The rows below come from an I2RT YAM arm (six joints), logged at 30 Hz.
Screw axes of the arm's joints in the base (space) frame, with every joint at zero. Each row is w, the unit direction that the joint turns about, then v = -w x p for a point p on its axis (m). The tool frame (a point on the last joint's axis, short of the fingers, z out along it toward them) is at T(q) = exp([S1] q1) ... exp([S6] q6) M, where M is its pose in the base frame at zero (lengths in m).
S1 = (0, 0, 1, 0, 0, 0)
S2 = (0, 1, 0, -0.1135, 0, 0.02)
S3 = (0, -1, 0, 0.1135, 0, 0.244)
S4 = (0, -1, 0, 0.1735, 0, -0.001)
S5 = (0, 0, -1, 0, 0.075, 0)
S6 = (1, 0, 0, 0, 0.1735, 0)
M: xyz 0.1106 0 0.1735 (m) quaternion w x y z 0.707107 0 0.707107 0
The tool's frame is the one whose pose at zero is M.
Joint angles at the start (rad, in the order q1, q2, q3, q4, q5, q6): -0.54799, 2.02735, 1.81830, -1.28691, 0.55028, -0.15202
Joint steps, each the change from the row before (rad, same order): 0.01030, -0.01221, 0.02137, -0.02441, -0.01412, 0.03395; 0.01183, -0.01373, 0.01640, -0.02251, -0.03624, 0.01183; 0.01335, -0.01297, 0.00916, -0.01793, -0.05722, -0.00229; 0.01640, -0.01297, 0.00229, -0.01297, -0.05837, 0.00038; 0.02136, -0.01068, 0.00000, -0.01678, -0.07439, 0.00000; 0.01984, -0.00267, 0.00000, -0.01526, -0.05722, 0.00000; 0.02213, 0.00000, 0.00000, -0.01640, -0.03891, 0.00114; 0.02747, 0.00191, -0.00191, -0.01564, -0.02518, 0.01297; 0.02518, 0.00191, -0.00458, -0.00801, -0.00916, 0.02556
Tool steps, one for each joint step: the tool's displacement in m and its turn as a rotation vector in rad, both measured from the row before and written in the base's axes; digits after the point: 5 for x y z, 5 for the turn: 0.00049, 0.00496, 0.00968, 0.00022, -0.03134, -0.01755; 0.00049, 0.00640, 0.00854, 0.02506, -0.03038, 0.00477; 0.00090, 0.00756, 0.00608, 0.04773, -0.03091, 0.02073; 0.00130, 0.00869, 0.00438, 0.04971, -0.03023, 0.02170; 0.00208, 0.01096, 0.00281, 0.06835, -0.02916, 0.02841; 0.00259, 0.00932, 0.00026, 0.05660, -0.01431, 0.02473; 0.00275, 0.00945, -0.00045, 0.04205, -0.00213, 0.02379; 0.00337, 0.01078, -0.00144, 0.03045, 0.00490, 0.01612; 0.00307, 0.00930, -0.00193, 0.01306, 0.00522, 0.00040
